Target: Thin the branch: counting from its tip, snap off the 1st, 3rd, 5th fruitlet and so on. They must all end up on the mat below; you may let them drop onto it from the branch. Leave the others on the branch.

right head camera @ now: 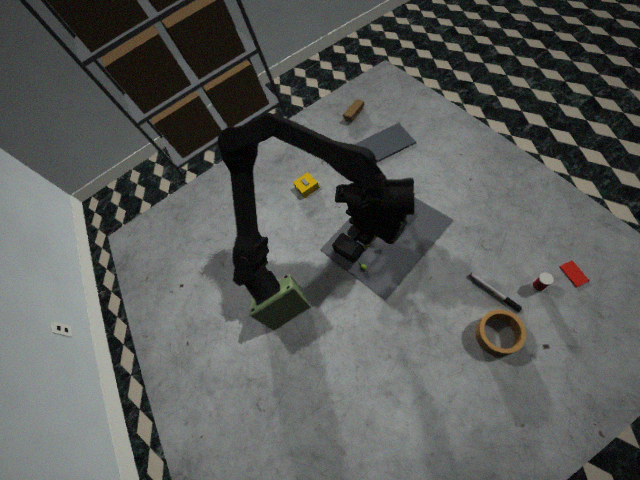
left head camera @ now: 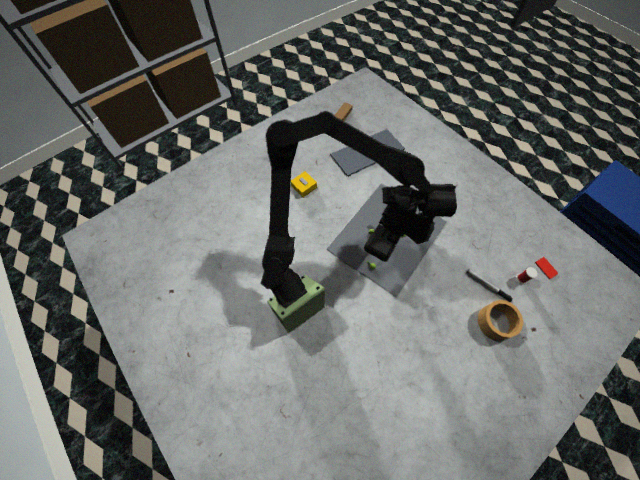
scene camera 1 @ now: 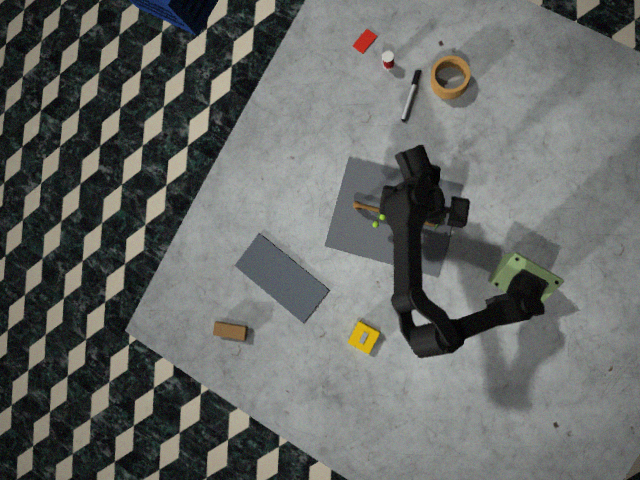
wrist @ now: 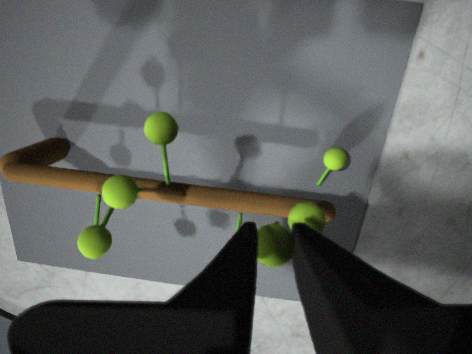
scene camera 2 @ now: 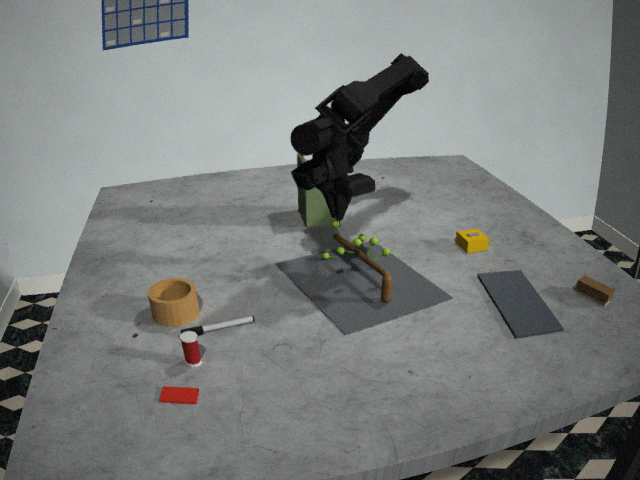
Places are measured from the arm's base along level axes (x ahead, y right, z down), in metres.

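Where they show: gripper, fingertip midpoint: [right head camera: 370, 236] [left head camera: 387, 237] [wrist: 272, 233] [scene camera 2: 337, 218]; arm's base, link origin: [right head camera: 268, 294] [left head camera: 291, 296] [scene camera 1: 528, 284].
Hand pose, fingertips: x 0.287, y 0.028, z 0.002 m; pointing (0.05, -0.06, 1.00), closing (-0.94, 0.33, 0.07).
Note:
Things, the pixels of their top centre, and the offset from my fingertips. "spot": a spot on its surface instead. Level surfaces: height alone.
- grey mat, surface height: dz +0.110 m
- green fruitlet, top centre: [wrist: 276, 261] dz -0.010, dx -0.003, dy -0.004 m
- more stem, surface spot: [wrist: 239, 220] spot: dz +0.051, dx +0.007, dy -0.029 m
- loose fruitlet, top centre: [wrist: 332, 173] [scene camera 2: 329, 252] [right head camera: 361, 263] [left head camera: 371, 263] dz +0.094, dx -0.045, dy +0.006 m
- grey slab, top centre: [scene camera 2: 518, 299] [scene camera 1: 280, 277] [right head camera: 375, 147] [left head camera: 368, 151] dz +0.106, dx +0.241, dy -0.312 m
- yellow block, top centre: [scene camera 2: 473, 233] [scene camera 1: 363, 338] [left head camera: 303, 181] [right head camera: 304, 181] dz +0.081, dx -0.023, dy -0.333 m
- brown block, top centre: [scene camera 2: 596, 284] [scene camera 1: 229, 331] [right head camera: 353, 107] [left head camera: 343, 110] dz +0.082, dx +0.287, dy -0.500 m
- marker, top centre: [scene camera 2: 217, 323] [scene camera 1: 410, 94] [right head camera: 495, 290] [left head camera: 490, 284] dz +0.099, dx +0.172, dy +0.263 m
- orange ring, top centre: [scene camera 2: 171, 290] [right head camera: 502, 330] [scene camera 1: 450, 74] [left head camera: 504, 318] dz +0.062, dx +0.103, dy +0.342 m
- red-white cylinder, top centre: [scene camera 2: 188, 336] [scene camera 1: 387, 56] [right head camera: 546, 278] [left head camera: 531, 272] dz +0.059, dx +0.264, dy +0.314 m
- red card, top centre: [scene camera 2: 179, 394] [scene camera 1: 364, 40] [right head camera: 574, 273] [left head camera: 547, 267] dz +0.108, dx +0.352, dy +0.343 m
The brown branch [scene camera 1: 364, 206] [scene camera 2: 373, 265] [wrist: 215, 196] stands bent over the grey mat [scene camera 1: 338, 232] [scene camera 2: 418, 299] [wrist: 50, 225]. My gripper [scene camera 2: 338, 218] [wrist: 272, 233] is above the branch's tip end, shut on a green fruitlet [wrist: 274, 244]; its short stem points away from the fingers. Another fruitlet [wrist: 306, 217] sits by the tip, partly behind a fingertip. Further along, fruitlets [wrist: 161, 128] [wrist: 120, 192] [wrist: 94, 242] hang on stems; one more stem [wrist: 239, 220] runs behind a finger. A loose fruitlet [left head camera: 371, 265] [right head camera: 363, 266] [scene camera 2: 325, 255] [wrist: 335, 159] lies on the mat with its stem.
A grey slab [scene camera 1: 281, 279] [scene camera 2: 522, 307], a yellow block [scene camera 1: 363, 337] [scene camera 2: 471, 241] and a brown block [scene camera 1: 230, 331] [scene camera 2: 595, 290] lie beyond the mat. On the other side are a marker [scene camera 1: 410, 98], an orange ring [scene camera 1: 435, 77], a red-white cylinder [scene camera 1: 388, 60] and a red card [scene camera 1: 364, 40].

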